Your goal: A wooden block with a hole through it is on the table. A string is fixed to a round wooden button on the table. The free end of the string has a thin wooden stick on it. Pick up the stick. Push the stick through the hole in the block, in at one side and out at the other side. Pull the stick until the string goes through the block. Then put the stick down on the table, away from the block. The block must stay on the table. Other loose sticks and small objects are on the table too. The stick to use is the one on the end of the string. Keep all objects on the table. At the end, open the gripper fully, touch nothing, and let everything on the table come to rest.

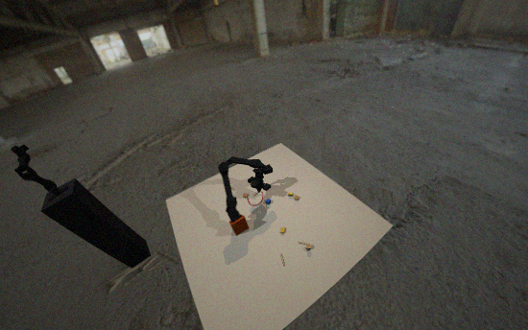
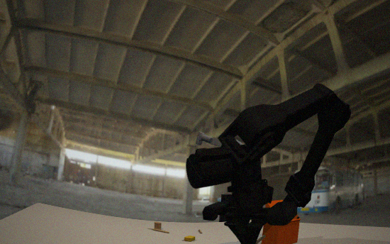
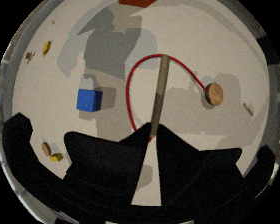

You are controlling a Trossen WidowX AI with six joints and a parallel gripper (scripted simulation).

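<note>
Now: gripper tip 10 mm short of the blue block, 100 mm to the left of it and 40 mm above it. From my gripper tip the other things lie so: yellow block 80 mm behind, 350 mm to the right, 50 mm below; then small wooden block 60 mm behind, 550 mm to the right, 40 mm below.
</note>
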